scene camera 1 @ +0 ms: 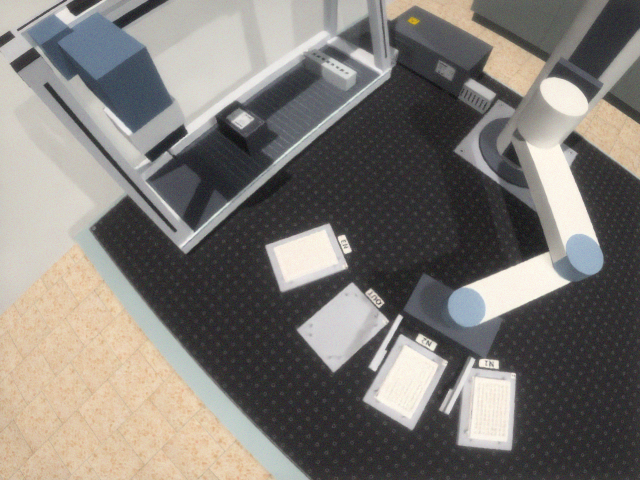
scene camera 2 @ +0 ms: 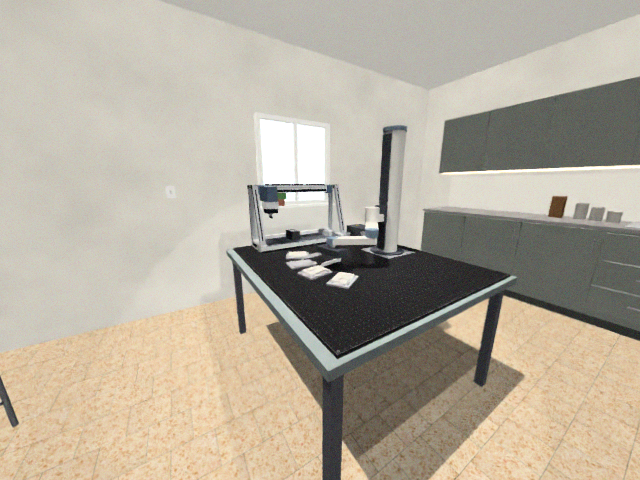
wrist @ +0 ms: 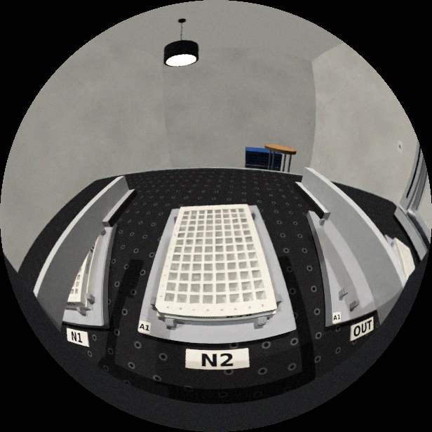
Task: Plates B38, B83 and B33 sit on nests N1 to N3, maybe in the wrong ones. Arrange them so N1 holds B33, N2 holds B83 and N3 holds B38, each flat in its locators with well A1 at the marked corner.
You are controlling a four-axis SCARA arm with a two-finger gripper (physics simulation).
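Places are measured from the arm's base along level axes (x ahead, y left, z up), in metres.
Pixels of known places: gripper, between the fingertips: [scene camera 1: 407, 390] [scene camera 2: 311, 261]; arm's base, origin of its link: [scene camera 2: 386, 252].
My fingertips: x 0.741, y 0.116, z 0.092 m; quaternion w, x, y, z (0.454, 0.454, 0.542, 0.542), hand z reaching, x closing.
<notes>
Ahead of a thing's pixels: the offset from my fingertips to its top centre. "spot": to the spot under its first point.
A white plate @(dx -0.023, dy -0.002, dz -0.053 m) [scene camera 1: 408, 381] [scene camera 2: 315, 272] [wrist: 215, 260] sits on nest N2 @(spot: dx -0.052, dy +0.044, dz -0.068 m) [scene camera 1: 431, 384] [wrist: 285, 315], looking about level. Its name and well letters cannot be read. A second plate @(dx -0.092, dy +0.174, dz -0.053 m) [scene camera 1: 489, 408] [scene camera 2: 342, 279] [wrist: 79, 282] sits on nest N1 @(spot: dx -0.109, dy +0.211, dz -0.053 m) [scene camera 1: 510, 413] [wrist: 100, 295], partly hidden by a finger in the wrist view. A third plate @(dx -0.084, dy -0.350, dz -0.053 m) [scene camera 1: 305, 254] [scene camera 2: 297, 254] sits on nest N3 @(spot: dx -0.124, dy -0.288, dz -0.061 m) [scene camera 1: 339, 259]; its name is unreadable too. My gripper [scene camera 1: 414, 378] [wrist: 213, 175] is open and empty above N2, one finger on each side of its plate, lined up with the plate's long sides.
The OUT nest @(dx -0.022, dy -0.180, dz -0.058 m) [scene camera 1: 343, 325] [scene camera 2: 300, 264] [wrist: 345, 280] bears no plate and lies between N2 and N3. A framed gantry machine [scene camera 1: 279, 167] stands behind N3. A dark box @(spot: dx -0.803, dy -0.471, dz +0.035 m) [scene camera 1: 442, 49] stands near the arm's column [scene camera 2: 397, 191]. A1 tags mark N2's and OUT's corners.
</notes>
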